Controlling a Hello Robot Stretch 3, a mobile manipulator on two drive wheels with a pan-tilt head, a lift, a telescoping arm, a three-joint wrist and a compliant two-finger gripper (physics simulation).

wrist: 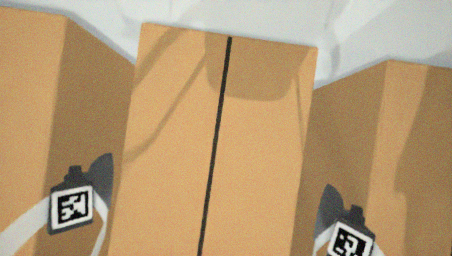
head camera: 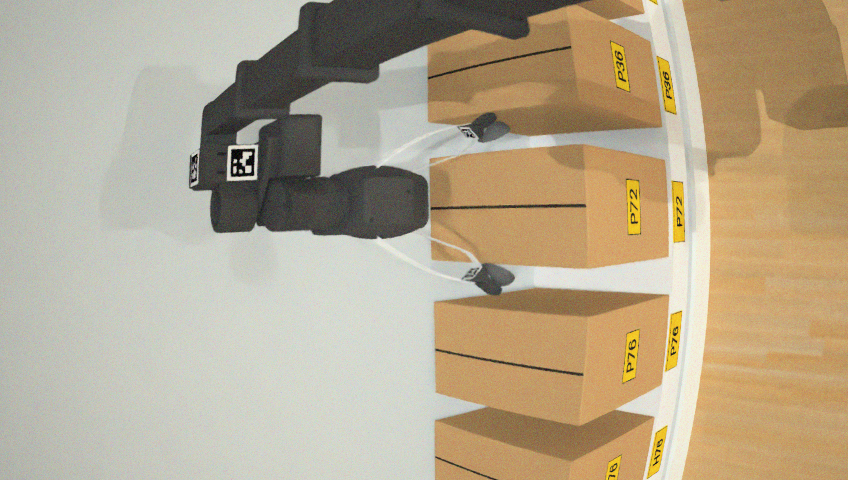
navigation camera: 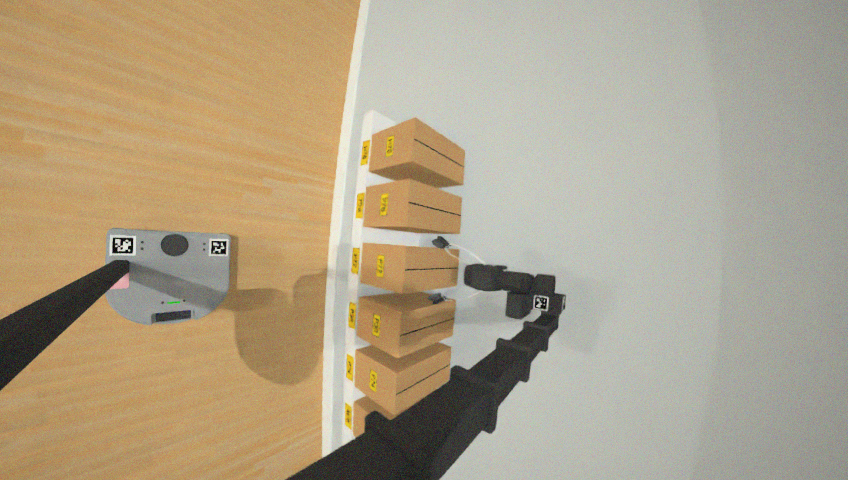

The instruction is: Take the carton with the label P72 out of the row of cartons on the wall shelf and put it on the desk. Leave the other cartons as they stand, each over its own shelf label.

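Frame: origin at the robot's base, x left, y back, z up, level; centimetres.
Where they show: gripper, fingertip midpoint: (head camera: 507,202) (navigation camera: 431,269); robot's base, link origin: (navigation camera: 175,243).
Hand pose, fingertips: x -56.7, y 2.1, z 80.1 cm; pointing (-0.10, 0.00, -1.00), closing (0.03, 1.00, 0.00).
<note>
Each offset is from my fingertips to the top centre of the thing. "pt": to the spot under its first point. Level surfaces: height alone.
The brown P72 carton @(dx +1.6, dy -0.6, dz +2.4 cm) (head camera: 535,178) (navigation camera: 428,258) (wrist: 260,150) stands in the row over its yellow P72 shelf label @(pt dx +15.0, dy -1.3, dz -17.1 cm) (head camera: 678,211) (navigation camera: 355,260). A dark line runs along its top. My gripper (head camera: 493,202) (navigation camera: 439,270) (wrist: 216,188) is open and points down over this carton's wall-side half, one fingertip beside each long side. In the wrist view, both fingertips appear apart from the carton; their exact depth in the gaps is hard to tell. The gripper's shadow falls on its top.
The P36 carton @(dx +2.2, dy +15.7, dz +2.6 cm) (head camera: 601,89) (navigation camera: 380,333) and the P76 carton @(dx +1.5, dy -17.3, dz +2.4 cm) (head camera: 511,339) (navigation camera: 386,217) flank it closely on the white shelf @(dz -15.6 cm) (head camera: 624,274) (navigation camera: 395,238). More cartons stand at both ends. The dark arm (head camera: 351,41) (navigation camera: 452,410) crosses above the row's P36 end.
</note>
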